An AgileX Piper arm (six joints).
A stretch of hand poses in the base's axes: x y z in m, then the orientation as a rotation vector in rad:
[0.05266 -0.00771 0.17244 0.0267 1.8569 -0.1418]
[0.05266 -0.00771 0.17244 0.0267 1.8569 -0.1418]
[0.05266 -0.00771 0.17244 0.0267 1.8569 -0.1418]
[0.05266 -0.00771 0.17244 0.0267 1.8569 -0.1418]
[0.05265 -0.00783 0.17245 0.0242 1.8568 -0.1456]
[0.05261 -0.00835 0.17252 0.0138 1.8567 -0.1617]
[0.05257 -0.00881 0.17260 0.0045 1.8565 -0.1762]
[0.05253 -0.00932 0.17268 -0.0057 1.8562 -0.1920]
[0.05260 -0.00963 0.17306 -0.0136 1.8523 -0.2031]
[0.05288 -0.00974 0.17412 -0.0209 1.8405 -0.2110]
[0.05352 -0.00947 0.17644 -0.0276 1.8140 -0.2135]
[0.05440 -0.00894 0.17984 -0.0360 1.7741 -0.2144]
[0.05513 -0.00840 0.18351 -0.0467 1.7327 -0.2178]
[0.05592 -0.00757 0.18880 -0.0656 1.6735 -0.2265]
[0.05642 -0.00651 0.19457 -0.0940 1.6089 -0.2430]
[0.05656 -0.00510 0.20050 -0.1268 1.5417 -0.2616]
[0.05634 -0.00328 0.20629 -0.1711 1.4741 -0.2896]
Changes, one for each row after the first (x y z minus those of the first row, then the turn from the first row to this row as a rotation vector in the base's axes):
[0.00000 0.00000 0.00000 0.0000 0.0000 0.0000]
[0.00000 0.00000 0.00000 0.0000 0.0000 0.0000]
[0.00000 0.00000 0.00000 0.0000 0.0000 0.0000]
[-0.00001 -0.00012 0.00001 -0.0039 0.0002 -0.0002]
[-0.00005 -0.00064 0.00008 -0.0203 0.0014 -0.0014]
[-0.00009 -0.00110 0.00016 -0.0351 0.0024 -0.0025]
[-0.00013 -0.00161 0.00024 -0.0512 0.0036 -0.0036]
[-0.00006 -0.00192 0.00062 -0.0632 0.0008 -0.0038]
[0.00022 -0.00203 0.00168 -0.0732 -0.0100 -0.0026]
[0.00086 -0.00176 0.00400 -0.0803 -0.0358 0.0014]
[0.00174 -0.00123 0.00740 -0.0883 -0.0750 0.0079]
[0.00247 -0.00069 0.01107 -0.0993 -0.1153 0.0147]
[0.00326 0.00014 0.01636 -0.1200 -0.1723 0.0250]
[0.00376 0.00120 0.02213 -0.1522 -0.2331 0.0381]
[0.00390 0.00261 0.02806 -0.1891 -0.2956 0.0535]
[0.00368 0.00443 0.03385 -0.2398 -0.3560 0.0722]

